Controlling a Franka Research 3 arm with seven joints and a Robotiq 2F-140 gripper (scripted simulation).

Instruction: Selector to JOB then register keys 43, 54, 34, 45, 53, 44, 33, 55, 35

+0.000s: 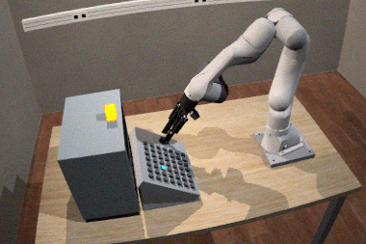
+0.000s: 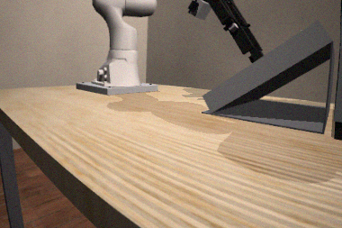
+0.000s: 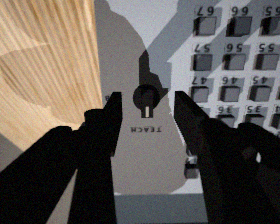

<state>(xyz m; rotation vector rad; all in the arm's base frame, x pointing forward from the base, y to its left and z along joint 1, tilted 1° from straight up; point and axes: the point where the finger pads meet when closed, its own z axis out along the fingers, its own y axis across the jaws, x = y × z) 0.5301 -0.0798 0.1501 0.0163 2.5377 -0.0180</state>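
The black selector knob is 3 cm ahead of my hand and 4 cm below it. From my hand the other things lie so: grey sloped keypad: 6 cm ahead, 11 cm to the left, 9 cm below.
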